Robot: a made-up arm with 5 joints. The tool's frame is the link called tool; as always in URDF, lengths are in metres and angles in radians. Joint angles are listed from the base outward. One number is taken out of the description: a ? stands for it. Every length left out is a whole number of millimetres.
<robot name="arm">
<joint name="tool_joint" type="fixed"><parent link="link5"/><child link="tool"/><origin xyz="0.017 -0.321 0" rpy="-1.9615 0.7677 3.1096"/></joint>
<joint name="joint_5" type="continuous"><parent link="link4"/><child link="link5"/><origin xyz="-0.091 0.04 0" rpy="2.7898 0.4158 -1.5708"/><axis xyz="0 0 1"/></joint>
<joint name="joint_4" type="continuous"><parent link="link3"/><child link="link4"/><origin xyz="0.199 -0.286 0" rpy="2.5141 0.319 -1.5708"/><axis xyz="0 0 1"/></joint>
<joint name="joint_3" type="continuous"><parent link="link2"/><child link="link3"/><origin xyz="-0.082 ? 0" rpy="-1.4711 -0.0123 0.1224"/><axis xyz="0 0 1"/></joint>
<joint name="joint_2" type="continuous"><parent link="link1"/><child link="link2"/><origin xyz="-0.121 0.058 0" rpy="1.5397 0 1.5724"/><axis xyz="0 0 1"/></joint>
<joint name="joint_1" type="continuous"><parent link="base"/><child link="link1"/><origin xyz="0.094 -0.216 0.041" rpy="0.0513 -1.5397 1.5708"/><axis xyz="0 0 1"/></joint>
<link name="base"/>
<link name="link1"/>
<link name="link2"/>
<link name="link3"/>
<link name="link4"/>
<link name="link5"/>
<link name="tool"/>
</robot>
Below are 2 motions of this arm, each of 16 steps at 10 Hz.
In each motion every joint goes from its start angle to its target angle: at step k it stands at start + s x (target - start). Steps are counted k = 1, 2, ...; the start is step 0. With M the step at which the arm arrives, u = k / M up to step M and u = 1 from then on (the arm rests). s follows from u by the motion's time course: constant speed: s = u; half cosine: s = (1 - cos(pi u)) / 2; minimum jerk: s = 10 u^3 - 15 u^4 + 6 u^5.
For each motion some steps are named. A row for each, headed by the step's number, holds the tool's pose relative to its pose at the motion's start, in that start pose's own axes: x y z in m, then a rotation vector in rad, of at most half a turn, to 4 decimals.
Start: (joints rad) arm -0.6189 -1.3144 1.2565 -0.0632 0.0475
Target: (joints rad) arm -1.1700 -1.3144 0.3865 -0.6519 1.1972
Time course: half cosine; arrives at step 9
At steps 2, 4, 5, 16:
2: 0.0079 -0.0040 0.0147 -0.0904 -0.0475 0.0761
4: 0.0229 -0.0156 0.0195 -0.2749 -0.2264 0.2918
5: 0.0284 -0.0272 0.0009 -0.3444 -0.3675 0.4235
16: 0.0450 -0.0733 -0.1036 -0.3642 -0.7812 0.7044

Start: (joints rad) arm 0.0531 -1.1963 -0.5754 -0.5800 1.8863
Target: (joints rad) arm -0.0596 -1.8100 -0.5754 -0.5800 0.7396
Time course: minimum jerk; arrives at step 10
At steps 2, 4, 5, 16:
2: 0.0201 -0.0085 -0.0087 0.0347 0.0696 0.0415
4: 0.1078 -0.0318 -0.0711 0.1807 0.3950 0.2069
5: 0.1594 -0.0347 -0.1359 0.2742 0.6355 0.3013
16: 0.2076 -0.0109 -0.3688 0.4911 1.3319 0.4463

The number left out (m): -0.226
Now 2 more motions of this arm.
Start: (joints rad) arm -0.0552 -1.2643 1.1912 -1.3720 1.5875
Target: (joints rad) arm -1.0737 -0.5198 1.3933 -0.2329 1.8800
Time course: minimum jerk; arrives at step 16
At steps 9, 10, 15, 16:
9: -0.0713 -0.1703 -0.0027 0.1882 0.6596 -0.7724
10: -0.1020 -0.2044 -0.0240 0.2756 0.7877 -0.8900
15: -0.2128 -0.2713 -0.1090 0.5678 1.1142 -1.1353
16: -0.2139 -0.2717 -0.1099 0.5706 1.1168 -1.1369

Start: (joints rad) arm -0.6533 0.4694 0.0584 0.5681 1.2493
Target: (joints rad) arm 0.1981 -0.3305 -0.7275 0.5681 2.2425
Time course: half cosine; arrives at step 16
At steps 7, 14, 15, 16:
7: 0.0606 0.2278 -0.0613 -0.5856 -0.0637 -0.1397
14: 0.1872 0.3311 -0.2403 -1.2622 -0.1188 -0.4261
15: 0.1934 0.3289 -0.2480 -1.2910 -0.1200 -0.4434
16: 0.1954 0.3280 -0.2506 -1.3006 -0.1203 -0.4494

